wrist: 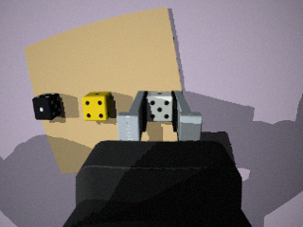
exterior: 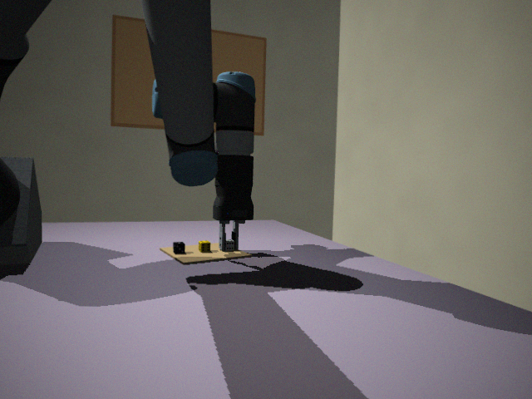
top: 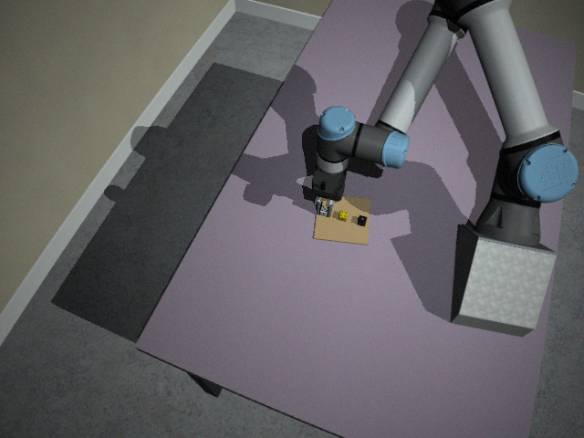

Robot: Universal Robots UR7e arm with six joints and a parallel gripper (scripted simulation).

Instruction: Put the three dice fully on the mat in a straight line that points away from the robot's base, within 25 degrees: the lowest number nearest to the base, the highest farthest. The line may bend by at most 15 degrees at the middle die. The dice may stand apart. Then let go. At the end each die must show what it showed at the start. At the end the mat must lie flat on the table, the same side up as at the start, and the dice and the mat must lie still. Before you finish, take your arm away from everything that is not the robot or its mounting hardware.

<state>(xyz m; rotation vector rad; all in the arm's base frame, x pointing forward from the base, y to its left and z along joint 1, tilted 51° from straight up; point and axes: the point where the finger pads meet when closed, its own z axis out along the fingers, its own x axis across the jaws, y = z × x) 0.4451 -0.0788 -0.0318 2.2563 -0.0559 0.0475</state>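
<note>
The white die is 1 cm below my hand. Also, from my hand: tan mat (5 cm behind, 2 cm below); yellow die (5 cm behind, 1 cm below); black die (10 cm behind, 1 cm to the left, 1 cm below).
</note>
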